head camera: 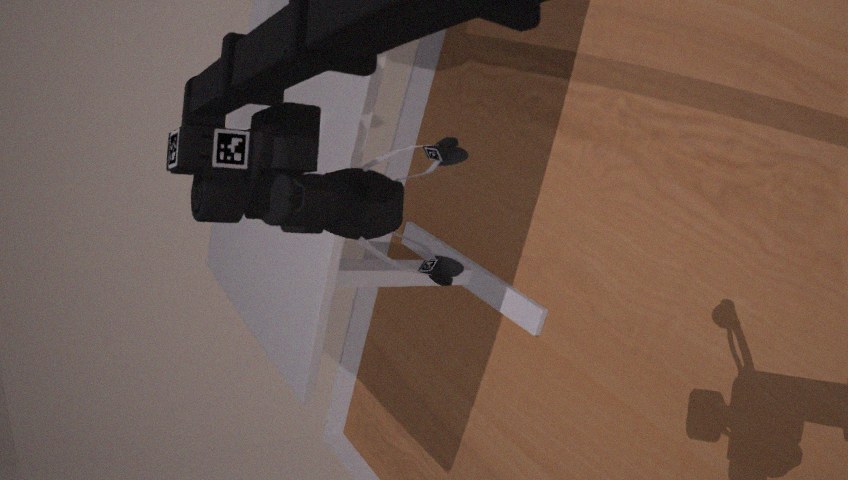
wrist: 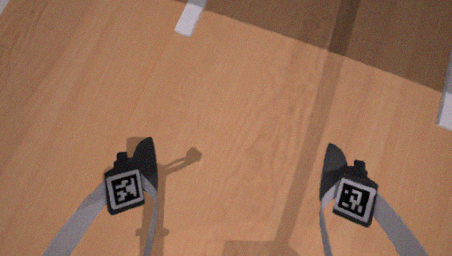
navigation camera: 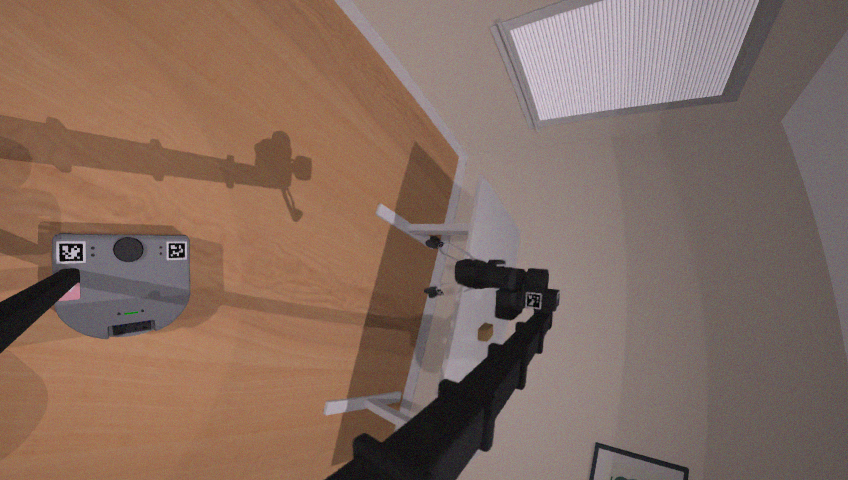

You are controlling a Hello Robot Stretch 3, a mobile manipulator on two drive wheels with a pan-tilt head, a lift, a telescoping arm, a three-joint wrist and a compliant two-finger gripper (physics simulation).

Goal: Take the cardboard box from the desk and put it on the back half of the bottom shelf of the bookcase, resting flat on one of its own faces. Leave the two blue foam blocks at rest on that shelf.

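Where they show: gripper, between the fingertips: [head camera: 457,212] [navigation camera: 427,266]; robot's base, origin of its link: [navigation camera: 129,248].
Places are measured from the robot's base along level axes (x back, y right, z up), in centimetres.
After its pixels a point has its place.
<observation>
The small brown cardboard box [navigation camera: 485,331] {z 76.3, x 40.1, y 122.2 cm} sits on the white desk [head camera: 267,291] {z 72.1, x -15.2, y 143.0 cm} [navigation camera: 495,223] {z 72.1, x -14.4, y 141.7 cm}, close beside the arm in the navigation view. It does not show in the head view, where the arm and wrist cover part of the desk. My gripper [head camera: 447,210] {z 82.4, x 2.2, y 61.7 cm} [navigation camera: 433,267] {z 82.4, x 2.2, y 61.7 cm} [wrist: 238,160] {z 82.4, x 2.2, y 61.7 cm} is open, with its two fingers wide apart and wood floor showing between them. In the head and navigation views the wrist overlaps the desk top and the fingertips reach past its front edge, apart from the box. The bookcase and the blue foam blocks do not show.
White desk feet [head camera: 523,309] [navigation camera: 392,218] [wrist: 190,19] stand on the wood floor. The black telescoping arm [head camera: 357,35] {z 115.6, x 8.4, y 29.0 cm} [navigation camera: 440,416] {z 114.6, x 8.2, y 17.4 cm} crosses over the desk. The grey robot base [navigation camera: 160,279] {z 16.0, x 9.3, y 8.2 cm} is at the left of the navigation view. A wall stands behind the desk.
</observation>
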